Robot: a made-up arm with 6 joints. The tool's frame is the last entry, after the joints. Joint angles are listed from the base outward.
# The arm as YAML. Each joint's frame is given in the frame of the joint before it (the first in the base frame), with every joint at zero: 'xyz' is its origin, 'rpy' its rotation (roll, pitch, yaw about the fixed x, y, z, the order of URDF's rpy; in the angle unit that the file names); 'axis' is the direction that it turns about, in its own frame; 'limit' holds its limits. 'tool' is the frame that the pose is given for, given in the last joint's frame.
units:
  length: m
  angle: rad
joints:
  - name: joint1
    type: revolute
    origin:
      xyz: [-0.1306, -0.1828, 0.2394]
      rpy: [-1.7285, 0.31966, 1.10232]
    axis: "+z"
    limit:
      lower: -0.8
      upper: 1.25
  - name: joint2
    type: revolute
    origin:
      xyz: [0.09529, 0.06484, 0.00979]
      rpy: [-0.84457, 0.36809, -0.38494]
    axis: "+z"
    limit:
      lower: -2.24
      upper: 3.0
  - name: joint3
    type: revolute
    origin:
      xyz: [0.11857, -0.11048, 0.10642]
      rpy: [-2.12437, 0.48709, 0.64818]
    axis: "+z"
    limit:
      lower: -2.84
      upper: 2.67
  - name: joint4
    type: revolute
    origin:
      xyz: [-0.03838, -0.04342, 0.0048]
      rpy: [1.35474, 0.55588, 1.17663]
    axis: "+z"
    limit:
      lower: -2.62
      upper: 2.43
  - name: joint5
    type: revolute
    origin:
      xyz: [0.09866, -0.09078, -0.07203]
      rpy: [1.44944, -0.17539, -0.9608]
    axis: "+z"
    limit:
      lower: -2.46
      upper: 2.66
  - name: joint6
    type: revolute
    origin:
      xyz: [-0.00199, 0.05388, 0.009]
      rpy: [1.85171, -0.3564, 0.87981]
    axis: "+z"
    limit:
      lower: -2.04
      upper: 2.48
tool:
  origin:
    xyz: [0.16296, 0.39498, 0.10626]
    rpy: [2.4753, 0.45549, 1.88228]
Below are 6 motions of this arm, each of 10 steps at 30 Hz.
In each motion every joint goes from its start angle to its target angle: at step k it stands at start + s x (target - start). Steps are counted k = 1, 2, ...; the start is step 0. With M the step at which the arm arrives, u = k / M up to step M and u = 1 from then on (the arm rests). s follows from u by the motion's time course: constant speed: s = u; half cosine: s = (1 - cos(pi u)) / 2; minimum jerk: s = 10 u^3 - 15 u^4 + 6 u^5.
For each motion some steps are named. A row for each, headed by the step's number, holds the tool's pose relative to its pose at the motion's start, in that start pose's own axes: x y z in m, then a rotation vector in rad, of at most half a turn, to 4 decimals.
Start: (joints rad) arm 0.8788 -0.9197 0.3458 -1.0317 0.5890 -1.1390
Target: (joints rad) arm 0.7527 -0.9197 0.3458 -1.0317 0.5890 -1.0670
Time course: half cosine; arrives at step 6
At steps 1, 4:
1: 0.0002 0.0017 0.0019 0.0061 0.0037 -0.0018
4: 0.0021 0.0181 0.0209 0.0678 0.0427 -0.0182

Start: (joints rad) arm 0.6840 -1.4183 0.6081 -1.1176 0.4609 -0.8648
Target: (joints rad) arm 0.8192 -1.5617 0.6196 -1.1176 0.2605 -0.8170
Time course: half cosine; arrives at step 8
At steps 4, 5, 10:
4: -0.0291 -0.0122 -0.0555 -0.1377 0.0423 0.0491
5: -0.0411 -0.0193 -0.0761 -0.1903 0.0578 0.0679
10: -0.0612 -0.0334 -0.1081 -0.2747 0.0820 0.0982

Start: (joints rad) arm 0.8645 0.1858 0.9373 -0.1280 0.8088 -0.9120
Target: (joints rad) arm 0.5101 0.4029 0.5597 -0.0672 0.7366 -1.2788
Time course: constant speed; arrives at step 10
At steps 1, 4, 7, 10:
1: -0.0009 0.0057 0.0068 0.0203 -0.0064 -0.0171
4: -0.0037 0.0216 0.0266 0.0771 -0.0211 -0.0710
7: -0.0065 0.0358 0.0457 0.1280 -0.0291 -0.1286
10: -0.0090 0.0487 0.0641 0.1729 -0.0303 -0.1890

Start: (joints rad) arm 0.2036 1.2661 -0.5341 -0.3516 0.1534 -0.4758
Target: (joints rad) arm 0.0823 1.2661 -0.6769 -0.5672 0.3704 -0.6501
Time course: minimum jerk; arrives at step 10
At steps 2, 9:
2: 0.0041 -0.0045 0.0008 0.0054 -0.0055 -0.0075
9: 0.0601 -0.0865 0.0251 0.0759 -0.1482 -0.1173

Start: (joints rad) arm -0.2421 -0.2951 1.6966 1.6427 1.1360 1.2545
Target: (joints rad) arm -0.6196 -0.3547 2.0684 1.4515 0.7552 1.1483
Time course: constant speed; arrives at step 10
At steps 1, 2, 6, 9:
1: 0.0167 -0.0188 0.0329 0.0129 -0.0770 -0.0683
2: 0.0293 -0.0387 0.0677 0.0267 -0.1559 -0.1350
6: 0.0337 -0.1236 0.2189 0.0908 -0.4883 -0.3862
9: -0.0138 -0.1856 0.3326 0.1489 -0.7528 -0.5581

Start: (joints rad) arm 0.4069 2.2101 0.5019 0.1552 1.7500 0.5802
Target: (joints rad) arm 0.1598 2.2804 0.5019 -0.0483 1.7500 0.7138
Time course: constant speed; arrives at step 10
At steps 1, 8, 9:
1: 0.0070 -0.0130 0.0081 0.0076 -0.0126 -0.0230
8: 0.0455 -0.1098 0.0679 0.0582 -0.1047 -0.1842
9: 0.0493 -0.1244 0.0769 0.0650 -0.1185 -0.2071

